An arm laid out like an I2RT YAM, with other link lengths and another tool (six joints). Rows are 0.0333 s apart.
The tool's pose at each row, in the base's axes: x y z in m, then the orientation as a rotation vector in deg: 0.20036, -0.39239, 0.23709, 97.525, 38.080, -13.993; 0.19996, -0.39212, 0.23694, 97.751, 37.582, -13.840; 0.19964, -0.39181, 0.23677, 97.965, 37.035, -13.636; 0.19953, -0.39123, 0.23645, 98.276, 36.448, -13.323; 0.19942, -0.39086, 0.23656, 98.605, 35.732, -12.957; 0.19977, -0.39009, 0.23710, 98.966, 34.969, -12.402
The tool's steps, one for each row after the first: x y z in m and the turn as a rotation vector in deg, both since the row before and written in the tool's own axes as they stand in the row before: -0.00017, -0.00037, -0.00030, 0.130, -0.140, 0.452; -0.00009, -0.00035, -0.00031, 0.102, -0.140, 0.509; 0.00023, -0.00039, -0.00049, 0.159, -0.072, 0.611; -0.00004, -0.00001, -0.00040, 0.154, -0.108, 0.727; 0.00026, 0.00054, -0.00080, 0.131, -0.009, 0.863
